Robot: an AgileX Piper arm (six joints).
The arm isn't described. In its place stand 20 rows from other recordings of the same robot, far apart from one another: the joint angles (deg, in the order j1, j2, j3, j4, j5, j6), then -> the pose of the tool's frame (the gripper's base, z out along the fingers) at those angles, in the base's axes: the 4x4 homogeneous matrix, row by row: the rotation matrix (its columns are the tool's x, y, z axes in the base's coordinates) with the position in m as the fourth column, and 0 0 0 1 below.
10.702, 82.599, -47.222, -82.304, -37.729, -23.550 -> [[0.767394 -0.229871 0.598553 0.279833], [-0.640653 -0.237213 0.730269 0.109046], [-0.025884 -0.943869 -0.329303 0.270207], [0 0 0 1]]
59.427, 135.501, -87.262, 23.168, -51.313, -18.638 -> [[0.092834 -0.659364 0.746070 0.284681], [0.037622 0.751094 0.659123 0.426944], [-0.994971 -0.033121 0.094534 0.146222], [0 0 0 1]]
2.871, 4.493, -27.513, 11.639, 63.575, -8.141 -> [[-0.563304 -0.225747 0.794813 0.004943], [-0.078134 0.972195 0.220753 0.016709], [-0.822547 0.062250 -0.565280 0.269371], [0 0 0 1]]
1.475, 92.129, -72.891, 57.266, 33.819, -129.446 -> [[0.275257 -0.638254 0.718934 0.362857], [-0.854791 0.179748 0.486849 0.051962], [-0.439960 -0.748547 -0.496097 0.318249], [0 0 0 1]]
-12.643, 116.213, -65.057, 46.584, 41.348, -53.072 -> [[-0.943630 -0.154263 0.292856 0.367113], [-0.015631 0.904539 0.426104 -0.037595], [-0.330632 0.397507 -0.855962 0.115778], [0 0 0 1]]
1.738, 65.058, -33.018, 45.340, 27.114, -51.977 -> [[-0.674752 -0.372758 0.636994 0.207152], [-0.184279 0.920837 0.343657 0.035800], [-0.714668 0.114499 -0.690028 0.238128], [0 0 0 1]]
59.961, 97.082, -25.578, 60.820, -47.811, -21.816 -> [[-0.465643 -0.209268 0.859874 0.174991], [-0.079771 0.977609 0.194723 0.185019], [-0.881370 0.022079 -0.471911 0.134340], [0 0 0 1]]
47.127, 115.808, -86.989, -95.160, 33.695, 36.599 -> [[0.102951 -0.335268 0.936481 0.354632], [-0.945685 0.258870 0.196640 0.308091], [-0.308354 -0.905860 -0.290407 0.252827], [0 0 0 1]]
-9.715, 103.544, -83.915, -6.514, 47.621, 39.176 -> [[-0.597331 0.666591 0.445928 0.387383], [0.678883 0.716295 -0.161366 -0.074058], [-0.426982 0.206344 -0.880403 0.266315], [0 0 0 1]]
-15.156, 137.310, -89.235, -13.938, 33.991, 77.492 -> [[-0.118862 0.974243 0.191628 0.434340], [0.969051 0.155880 -0.191421 -0.130345], [-0.216362 0.162945 -0.962620 0.043290], [0 0 0 1]]
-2.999, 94.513, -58.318, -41.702, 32.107, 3.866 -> [[-0.829370 -0.249723 0.499784 0.331679], [-0.469140 0.797066 -0.380254 -0.049597], [-0.303403 -0.549840 -0.778218 0.219585], [0 0 0 1]]
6.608, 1.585, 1.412, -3.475, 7.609, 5.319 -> [[-0.100314 -0.103912 0.989515 0.058859], [0.021308 0.994079 0.106551 0.006083], [-0.994728 0.031773 -0.097506 0.191259], [0 0 0 1]]
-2.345, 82.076, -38.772, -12.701, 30.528, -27.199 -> [[-0.780019 -0.509085 0.363872 0.242642], [-0.582915 0.802598 -0.126676 -0.020108], [-0.227554 -0.310916 -0.922795 0.185870], [0 0 0 1]]
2.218, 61.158, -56.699, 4.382, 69.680, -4.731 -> [[-0.928379 -0.116271 0.352978 0.180139], [-0.091793 0.992111 0.085376 0.013502], [-0.360120 0.046860 -0.931728 0.328547], [0 0 0 1]]
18.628, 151.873, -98.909, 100.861, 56.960, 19.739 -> [[-0.339761 0.920257 0.194137 0.445490], [0.350174 -0.067800 0.934228 0.229226], [0.872892 0.385396 -0.299214 0.023318], [0 0 0 1]]
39.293, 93.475, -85.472, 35.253, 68.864, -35.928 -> [[-0.410428 -0.907120 -0.093176 0.229284], [-0.737224 0.269937 0.619383 0.250922], [-0.536703 0.322904 -0.779540 0.340406], [0 0 0 1]]
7.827, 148.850, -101.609, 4.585, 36.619, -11.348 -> [[-0.943681 -0.273539 0.186124 0.474698], [-0.264207 0.961645 0.073716 0.069633], [-0.199149 0.020389 -0.979757 -0.005430], [0 0 0 1]]
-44.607, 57.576, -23.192, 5.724, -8.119, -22.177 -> [[-0.450245 0.608656 0.653313 0.138085], [0.044984 0.746204 -0.664196 -0.138004], [-0.891771 -0.269663 -0.363354 0.245125], [0 0 0 1]]
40.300, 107.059, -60.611, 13.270, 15.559, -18.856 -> [[-0.562432 -0.734839 0.379054 0.280268], [-0.615044 0.678206 0.402190 0.245031], [-0.552622 -0.006930 -0.833403 0.156293], [0 0 0 1]]
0.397, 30.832, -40.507, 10.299, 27.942, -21.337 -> [[-0.199232 -0.133757 0.970781 0.102647], [-0.212259 0.973013 0.090503 0.008335], [-0.956688 -0.188026 -0.222247 0.365448], [0 0 0 1]]
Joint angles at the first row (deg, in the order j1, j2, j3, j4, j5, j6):
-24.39 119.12 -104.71 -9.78 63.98 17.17
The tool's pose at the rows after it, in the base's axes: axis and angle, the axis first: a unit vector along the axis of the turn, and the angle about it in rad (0 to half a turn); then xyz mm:
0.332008, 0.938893, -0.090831, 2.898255, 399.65, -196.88, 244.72
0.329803, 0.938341, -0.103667, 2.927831, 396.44, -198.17, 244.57
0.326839, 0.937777, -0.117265, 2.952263, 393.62, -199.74, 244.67
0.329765, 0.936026, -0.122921, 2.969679, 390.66, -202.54, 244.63
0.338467, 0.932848, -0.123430, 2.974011, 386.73, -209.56, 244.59
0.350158, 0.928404, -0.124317, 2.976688, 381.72, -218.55, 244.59
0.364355, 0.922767, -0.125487, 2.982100, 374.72, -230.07, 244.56
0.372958, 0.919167, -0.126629, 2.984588, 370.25, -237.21, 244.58
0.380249, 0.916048, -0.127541, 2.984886, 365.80, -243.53, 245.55
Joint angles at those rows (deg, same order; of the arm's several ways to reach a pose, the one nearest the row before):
-24.39 119.12 -104.71 -9.90 65.98 17.44
-24.39 119.12 -104.71 -11.52 67.58 17.53
-24.39 119.12 -104.71 -13.20 68.87 17.55
-24.73 119.12 -104.71 -13.90 69.80 17.67
-25.78 119.12 -104.71 -13.87 69.92 17.66
-27.12 119.12 -104.71 -13.87 69.92 17.77
-28.88 119.12 -104.71 -13.87 70.02 17.77
-29.97 119.12 -104.71 -13.92 70.02 17.77
-30.97 119.00 -104.71 -13.92 70.02 17.66

